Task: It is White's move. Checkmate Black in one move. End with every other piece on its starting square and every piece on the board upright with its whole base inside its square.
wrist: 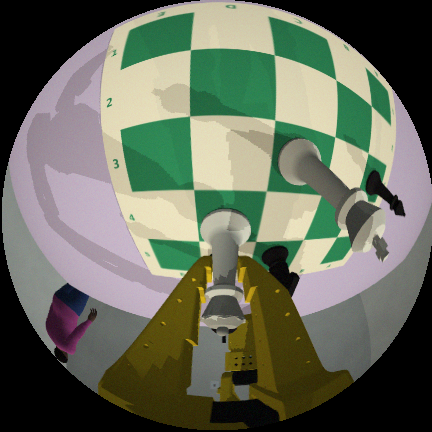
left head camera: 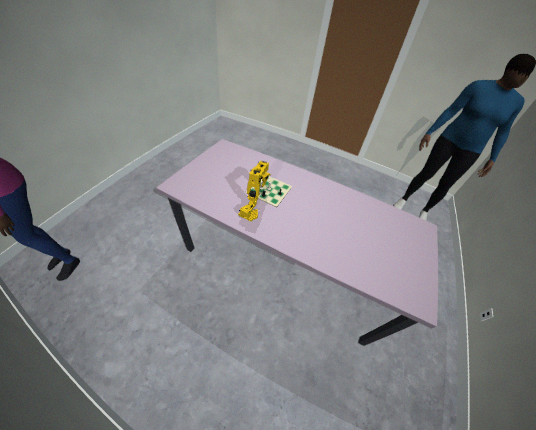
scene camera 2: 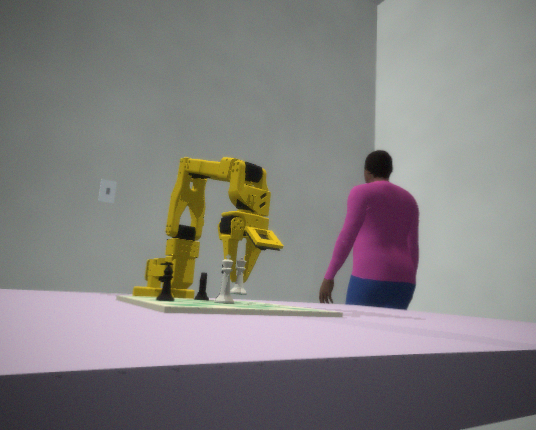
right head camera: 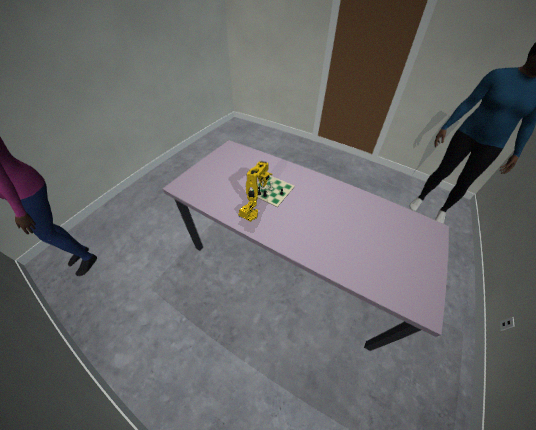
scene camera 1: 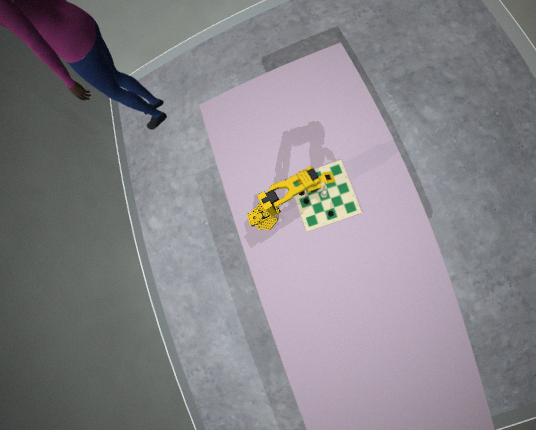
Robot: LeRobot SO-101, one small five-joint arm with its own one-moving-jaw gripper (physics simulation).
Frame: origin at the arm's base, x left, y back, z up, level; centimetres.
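Seen in the pictures: hand, tool point: (wrist: pixel 211 265) (left head camera: pixel 260 185) (scene camera 2: pixel 241 279) (right head camera: pixel 262 185); arm's base, link origin: (wrist: pixel 245 309) (left head camera: pixel 250 211) (right head camera: pixel 250 211) (scene camera 1: pixel 269 214).
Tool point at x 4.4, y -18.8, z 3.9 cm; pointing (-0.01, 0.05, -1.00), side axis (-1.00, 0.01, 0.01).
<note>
Pixels of each thing's middle, then the offset from my tool point to it. Level surfaces: height alone.
- white queen, body centre: (wrist: pixel 224 271) (scene camera 2: pixel 239 275) dx -0.5, dy -0.3, dz +0.5 cm
- board, body centre: (wrist: pixel 301 159) (scene camera 2: pixel 221 305) (scene camera 1: pixel 324 195) (right head camera: pixel 271 189) (left head camera: pixel 269 189) dx -4.7, dy -3.7, dz -3.6 cm
- white king, body centre: (wrist: pixel 333 190) (scene camera 2: pixel 226 278) (scene camera 1: pixel 324 193) dx -4.4, dy -3.7, dz -0.2 cm
- short black rook-like piece, body centre: (wrist: pixel 280 275) (scene camera 2: pixel 202 286) (scene camera 1: pixel 306 200) dx -4.5, dy +3.5, dz -1.3 cm
- slim black piece, body centre: (wrist: pixel 388 196) (scene camera 2: pixel 167 282) (scene camera 1: pixel 331 213) dx -12.2, dy -3.4, dz -1.1 cm
- long pink table, surface height: dz -3.9 cm
My gripper (scene camera 2: pixel 240 280) (wrist: pixel 225 262) is shut on the white queen (scene camera 2: pixel 240 271) (wrist: pixel 224 300), held upright a little above the board (scene camera 1: pixel 355 210) (scene camera 2: pixel 250 309) (wrist: pixel 230 30). In the wrist view its base shows over d4; exact height is hard to judge. The white king (scene camera 1: pixel 324 190) (scene camera 2: pixel 226 282) (wrist: pixel 320 175) stands upright on c3. A short black rook-like piece (scene camera 1: pixel 306 201) (scene camera 2: pixel 202 287) (wrist: pixel 276 256) stands near c5. A slim black piece (scene camera 1: pixel 330 213) (scene camera 2: pixel 166 284) (wrist: pixel 382 187) stands at a3. Another black piece (scene camera 1: pixel 302 193) is mostly hidden behind the queen in the wrist view.
The board lies on a long pink table (left head camera: pixel 310 225) (right head camera: pixel 320 225) (scene camera 1: pixel 300 300), beside the yellow arm's base (left head camera: pixel 248 214) (right head camera: pixel 248 213) (scene camera 1: pixel 262 217). The white king stands close beside the held queen. Two people (left head camera: pixel 480 115) (left head camera: pixel 30 220) stand around the table.
</note>
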